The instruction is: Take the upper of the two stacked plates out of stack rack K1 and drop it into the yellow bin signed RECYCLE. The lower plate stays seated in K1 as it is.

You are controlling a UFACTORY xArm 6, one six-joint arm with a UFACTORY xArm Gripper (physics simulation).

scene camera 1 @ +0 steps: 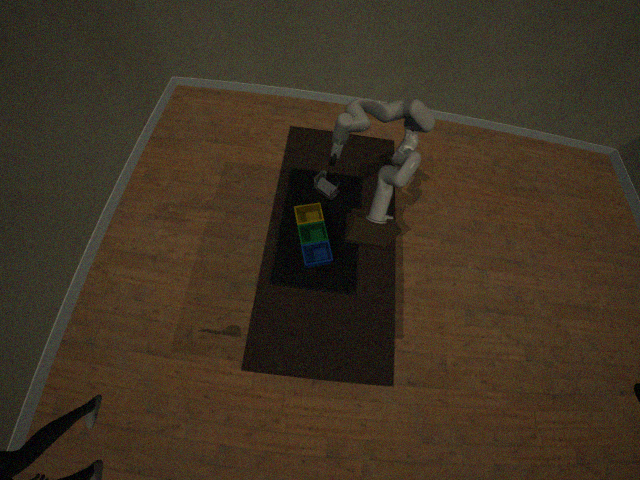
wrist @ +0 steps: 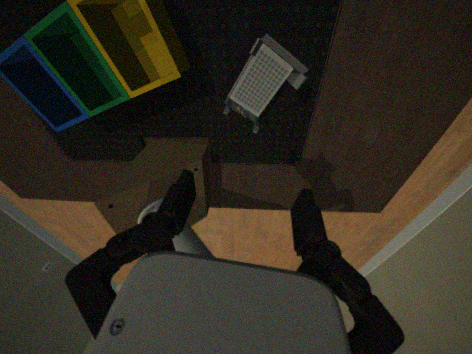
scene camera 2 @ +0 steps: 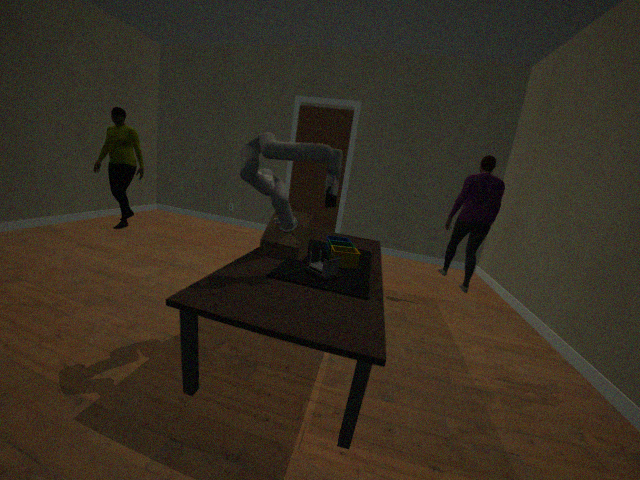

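Pixels of known places: gripper, between the fingertips: (scene camera 1: 333,158) (wrist: 245,190) (scene camera 2: 330,207); arm's base, origin of its link: (scene camera 1: 375,219) (scene camera 2: 288,224).
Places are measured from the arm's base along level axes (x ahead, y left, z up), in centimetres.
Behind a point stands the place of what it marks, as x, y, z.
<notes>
Stack rack K1 (scene camera 1: 333,194) (scene camera 2: 330,268) {34.2, -34.3, -11.8} (wrist: 285,55) {35.3, -32.8, -7.0} is a small grey holder on the black mat. A white gridded plate (wrist: 261,80) {30.5, -29.2, -13.3} lies flat in it, seen from above in the wrist view. Whether a second plate is under it cannot be told. The yellow bin (scene camera 1: 309,213) {39.5, -9.4, -17.9} (scene camera 2: 347,259) {42.1, -10.2, -12.9} (wrist: 162,57) {36.2, -6.3, -17.9} stands close beside the rack. No plate shows in the part of its inside that is in view, and its sign cannot be read. My gripper (scene camera 1: 333,161) {28.4, -26.1, 18.8} (scene camera 2: 330,200) {28.4, -26.1, 18.8} (wrist: 245,190) {28.4, -26.1, 18.8} is open and empty, high above the table and off to the rack's side.
A green bin (scene camera 1: 312,233) {36.6, 4.8, -17.9} (wrist: 107,102) {28.0, 11.0, -15.1} and a blue bin (scene camera 1: 316,254) {33.2, 18.7, -17.9} (wrist: 72,122) {25.7, 17.6, -8.5} stand in a row with the yellow one. The arm's wooden base block (scene camera 1: 369,232) {3.5, 7.7, -1.9} (scene camera 2: 279,248) {-1.1, -10.8, -13.9} is beside the mat (scene camera 1: 341,276) {16.9, 31.5, -18.5}. Two people (scene camera 2: 122,147) (scene camera 2: 480,196) are on the floor around the table (scene camera 2: 289,315) {23.7, -73.1, -19.7}.
</notes>
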